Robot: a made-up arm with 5 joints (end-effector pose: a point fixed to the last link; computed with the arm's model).
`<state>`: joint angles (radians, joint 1 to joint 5).
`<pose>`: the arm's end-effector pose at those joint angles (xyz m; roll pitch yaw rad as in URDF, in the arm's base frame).
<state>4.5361 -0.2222 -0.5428 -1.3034 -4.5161</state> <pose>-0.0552 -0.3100 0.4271 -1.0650 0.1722 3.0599</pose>
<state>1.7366 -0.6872 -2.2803 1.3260 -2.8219</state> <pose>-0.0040 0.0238 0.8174 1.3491 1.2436 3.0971</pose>
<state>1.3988 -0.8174 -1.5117 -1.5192 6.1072</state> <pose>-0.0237 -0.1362 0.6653 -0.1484 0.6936 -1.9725</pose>
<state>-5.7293 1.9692 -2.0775 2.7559 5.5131</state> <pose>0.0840 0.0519 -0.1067 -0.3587 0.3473 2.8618</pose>
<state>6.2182 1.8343 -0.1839 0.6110 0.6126</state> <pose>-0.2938 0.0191 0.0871 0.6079 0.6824 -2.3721</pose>
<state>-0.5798 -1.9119 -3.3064 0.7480 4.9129</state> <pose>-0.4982 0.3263 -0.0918 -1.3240 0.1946 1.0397</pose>
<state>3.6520 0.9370 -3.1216 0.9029 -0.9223</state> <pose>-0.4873 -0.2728 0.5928 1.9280 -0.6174 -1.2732</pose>
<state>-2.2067 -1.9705 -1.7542 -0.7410 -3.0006</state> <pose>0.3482 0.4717 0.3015 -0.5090 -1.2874 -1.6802</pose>
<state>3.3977 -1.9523 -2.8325 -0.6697 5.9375</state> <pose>0.5009 0.1312 -0.0954 -2.7876 0.7663 -2.3959</pose>
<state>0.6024 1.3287 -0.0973 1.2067 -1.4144</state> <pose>-0.1876 -0.1290 0.1047 -0.6974 0.1009 2.2929</pose>
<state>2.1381 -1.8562 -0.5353 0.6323 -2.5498</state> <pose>-0.0358 0.0562 0.5910 1.2415 0.9532 -2.8460</pose>
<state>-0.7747 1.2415 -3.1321 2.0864 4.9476</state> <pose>0.3882 -0.3800 0.2318 -2.9511 0.0454 0.5652</pose>
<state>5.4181 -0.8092 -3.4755 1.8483 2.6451</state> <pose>-0.2623 0.3078 0.6283 -0.3852 0.6064 -1.4835</pose>
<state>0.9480 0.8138 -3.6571 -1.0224 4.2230</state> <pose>0.0080 0.0111 0.6565 -0.6628 -0.3167 2.1392</pose>
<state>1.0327 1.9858 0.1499 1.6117 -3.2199</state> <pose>-0.0620 -0.1039 0.3830 -0.0541 0.6037 0.9375</pose>
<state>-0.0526 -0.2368 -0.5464 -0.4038 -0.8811</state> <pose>0.4188 -0.0221 0.3126 2.0530 -0.6311 1.2186</pose>
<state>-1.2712 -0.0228 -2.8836 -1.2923 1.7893</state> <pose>-0.0432 0.1397 0.6880 1.0467 -0.1899 -2.7333</pose>
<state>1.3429 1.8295 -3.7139 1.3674 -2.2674</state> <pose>0.1388 0.5983 0.2071 2.7303 0.3227 -2.7408</pose>
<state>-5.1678 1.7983 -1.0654 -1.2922 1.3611</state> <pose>0.0960 0.1960 -0.1915 -2.5922 -0.1107 -0.2769</pose>
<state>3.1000 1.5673 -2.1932 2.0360 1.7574</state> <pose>-0.3001 0.0125 -0.1564 1.7343 -0.1842 1.4990</pose>
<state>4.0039 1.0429 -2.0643 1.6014 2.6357</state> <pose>-0.3202 -0.3737 0.0030 2.8342 -0.5000 1.4473</pose>
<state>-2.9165 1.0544 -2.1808 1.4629 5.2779</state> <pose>-0.5318 -0.1218 0.0400 -2.8544 0.1779 -1.8854</pose>
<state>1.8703 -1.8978 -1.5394 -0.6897 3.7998</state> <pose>0.1584 -0.5131 0.4294 -0.7451 -0.7199 2.8206</pose>
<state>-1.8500 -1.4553 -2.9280 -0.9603 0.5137</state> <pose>0.1498 0.5226 0.1287 2.5497 0.7798 -2.6130</pose>
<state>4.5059 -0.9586 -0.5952 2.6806 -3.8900</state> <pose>-0.0132 -0.0632 0.2568 2.1809 -0.7231 2.5018</pose>
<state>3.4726 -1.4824 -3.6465 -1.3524 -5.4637</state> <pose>0.2806 0.0964 -0.0280 -2.9959 -0.1348 2.6433</pose>
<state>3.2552 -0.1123 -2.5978 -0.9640 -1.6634</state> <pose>0.0953 0.0109 0.7794 -0.5306 -0.0470 -1.5370</pose>
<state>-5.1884 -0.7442 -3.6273 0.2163 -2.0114</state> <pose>-0.2702 -0.5241 0.4048 -0.9676 -0.3704 2.4212</pose>
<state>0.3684 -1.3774 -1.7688 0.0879 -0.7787</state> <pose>-0.3365 -0.1299 0.7362 0.0586 -0.0593 2.7296</pose>
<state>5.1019 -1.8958 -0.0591 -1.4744 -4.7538</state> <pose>-0.0422 0.1028 0.4632 0.2875 0.0117 -2.7918</pose>
